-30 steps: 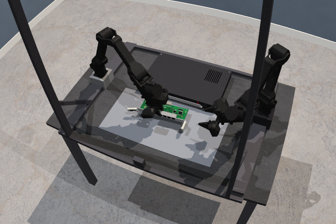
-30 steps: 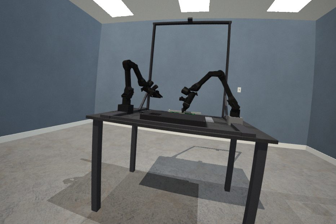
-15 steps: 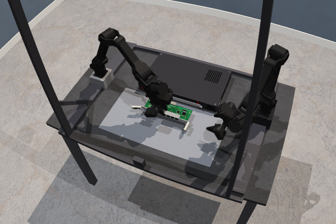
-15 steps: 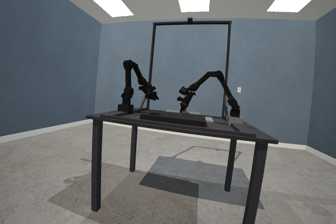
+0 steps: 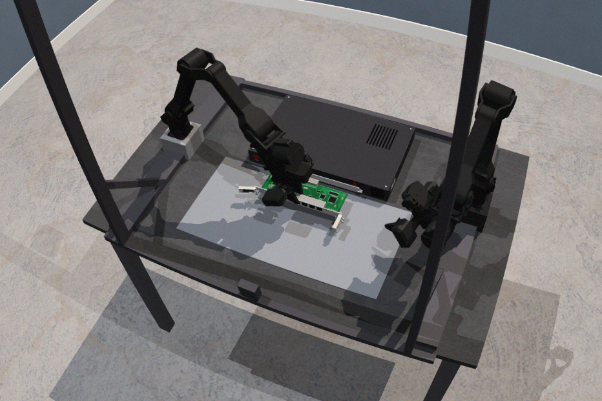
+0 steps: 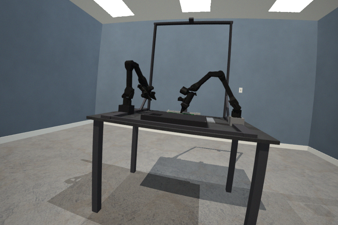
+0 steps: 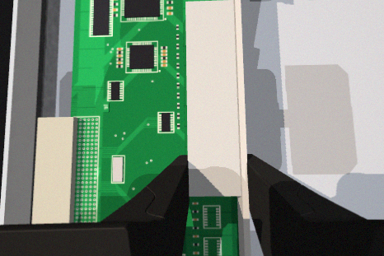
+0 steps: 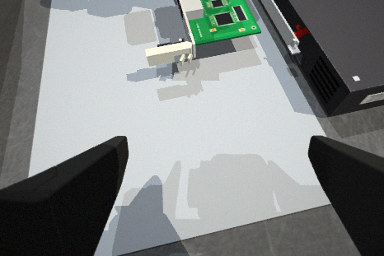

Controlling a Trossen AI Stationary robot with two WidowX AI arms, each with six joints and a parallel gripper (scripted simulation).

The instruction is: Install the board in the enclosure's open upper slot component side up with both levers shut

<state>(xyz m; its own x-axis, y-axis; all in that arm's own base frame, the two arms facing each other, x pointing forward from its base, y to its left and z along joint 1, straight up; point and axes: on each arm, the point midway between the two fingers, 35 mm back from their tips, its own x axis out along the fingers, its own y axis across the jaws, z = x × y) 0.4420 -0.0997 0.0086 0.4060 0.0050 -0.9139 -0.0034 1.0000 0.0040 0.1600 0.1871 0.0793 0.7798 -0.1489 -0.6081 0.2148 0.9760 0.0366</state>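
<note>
Now: the green board 30 mm below my left hand and 10 mm to the right of it. From my left hand the other things lie so: pale grey mat: 80 mm below, 50 mm behind, 10 mm to the right; black enclosure: 220 mm ahead, 40 mm below, 30 mm to the right.
</note>
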